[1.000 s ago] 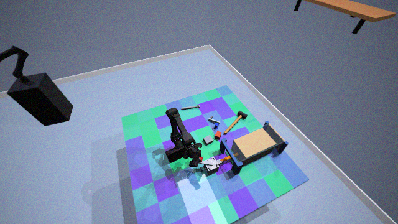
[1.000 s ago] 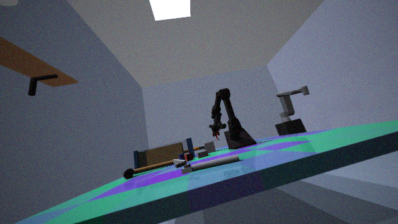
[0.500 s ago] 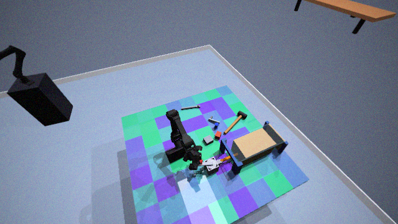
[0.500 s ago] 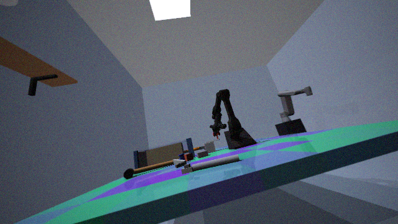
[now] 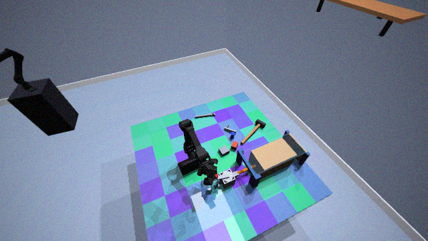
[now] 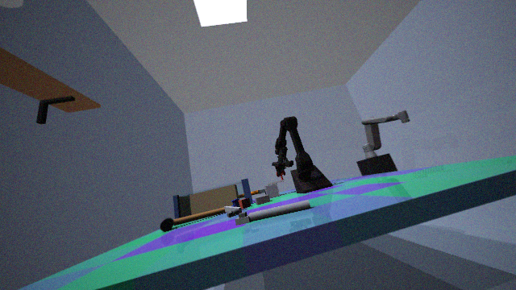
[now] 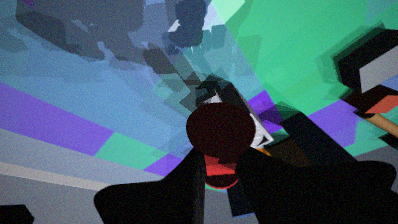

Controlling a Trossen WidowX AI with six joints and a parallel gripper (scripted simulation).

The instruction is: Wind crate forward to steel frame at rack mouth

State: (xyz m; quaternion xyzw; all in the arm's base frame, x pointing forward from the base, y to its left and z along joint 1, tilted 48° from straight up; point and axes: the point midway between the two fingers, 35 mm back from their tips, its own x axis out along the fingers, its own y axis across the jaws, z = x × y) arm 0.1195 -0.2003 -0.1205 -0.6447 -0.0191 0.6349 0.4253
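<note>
My gripper tip is now 25 cm short of the blue steel frame, 3 cm above it and 2 cm to the right of it. Round my gripper tip: dark red knob (1 cm to the left, 1 cm behind); grey hand winch (10 cm below, 7 cm ahead, 1 cm to the right); red-knobbed crank handle (3 cm below, 2 cm ahead, 1 cm to the left).
</note>
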